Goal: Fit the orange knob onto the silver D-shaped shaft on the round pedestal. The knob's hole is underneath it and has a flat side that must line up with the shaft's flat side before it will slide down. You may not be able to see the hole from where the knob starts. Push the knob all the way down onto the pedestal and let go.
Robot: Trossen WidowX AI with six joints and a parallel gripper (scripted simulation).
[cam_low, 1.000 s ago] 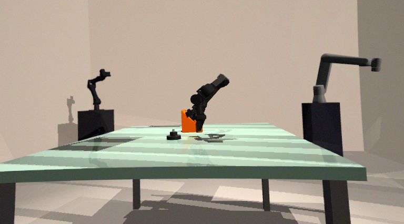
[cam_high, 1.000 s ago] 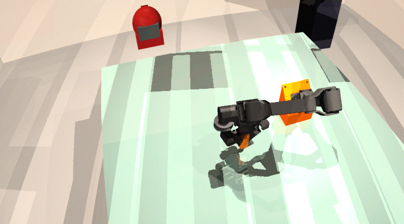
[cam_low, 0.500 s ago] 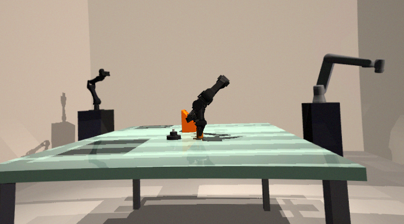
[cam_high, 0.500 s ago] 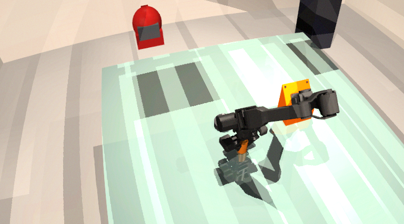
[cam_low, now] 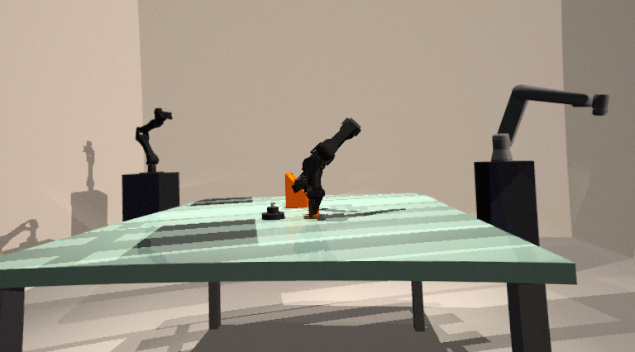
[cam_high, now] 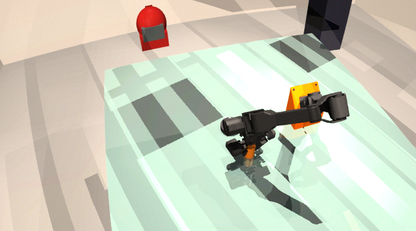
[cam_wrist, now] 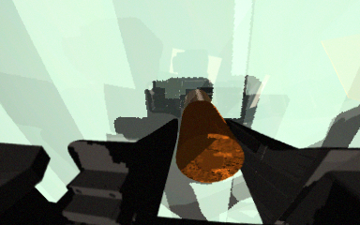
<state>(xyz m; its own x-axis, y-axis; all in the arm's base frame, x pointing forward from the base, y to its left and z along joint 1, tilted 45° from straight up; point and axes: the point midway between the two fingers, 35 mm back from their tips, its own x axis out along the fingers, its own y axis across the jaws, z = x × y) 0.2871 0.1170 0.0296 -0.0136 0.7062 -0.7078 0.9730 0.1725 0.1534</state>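
My gripper tip is 30 mm below the orange knob. From my gripper tip the other things lie so: pedestal 150 mm to the right, 30 mm ahead, 20 mm above.
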